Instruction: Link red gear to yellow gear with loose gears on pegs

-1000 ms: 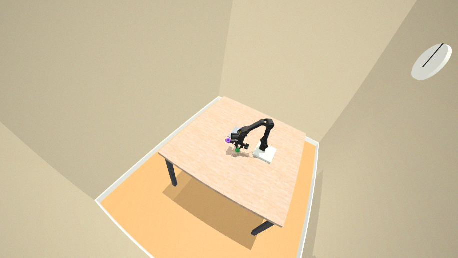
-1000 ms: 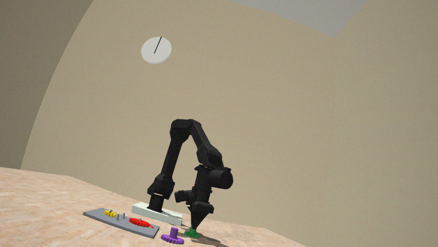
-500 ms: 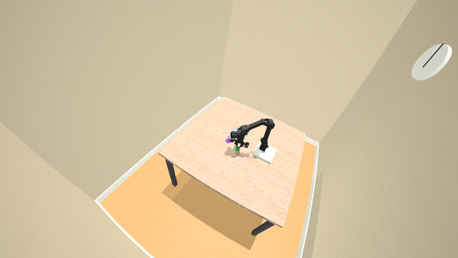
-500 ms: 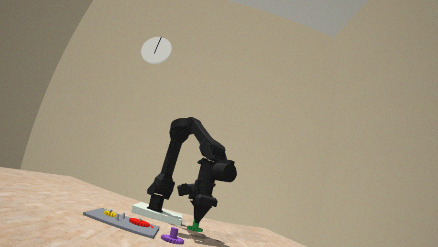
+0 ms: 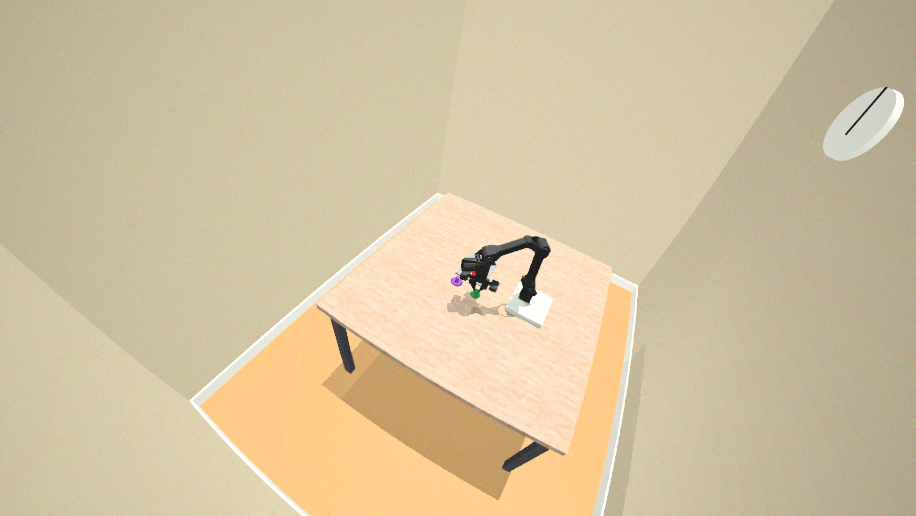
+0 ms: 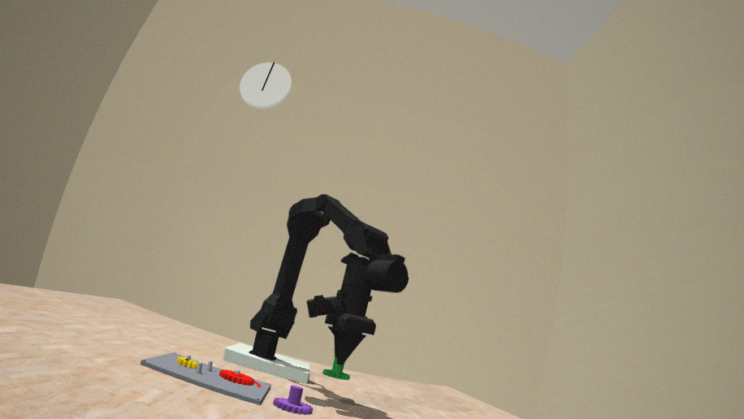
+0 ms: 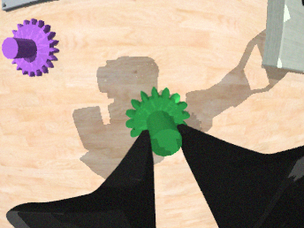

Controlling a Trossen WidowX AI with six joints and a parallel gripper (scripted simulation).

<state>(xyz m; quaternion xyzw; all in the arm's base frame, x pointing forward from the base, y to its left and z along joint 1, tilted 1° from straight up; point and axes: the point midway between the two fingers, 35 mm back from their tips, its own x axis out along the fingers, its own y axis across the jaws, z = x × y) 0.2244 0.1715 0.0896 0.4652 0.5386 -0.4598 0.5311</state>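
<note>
The yellow gear lies 270 mm to the right of my gripper tip, 90 mm ahead of it and 70 mm below it. The rest, counted from my gripper tip: purple gear: 140 mm ahead, 70 mm below, 60 mm to the right; red gear: 180 mm to the right, 70 mm below, 70 mm ahead; green gear: 10 mm below.
</note>
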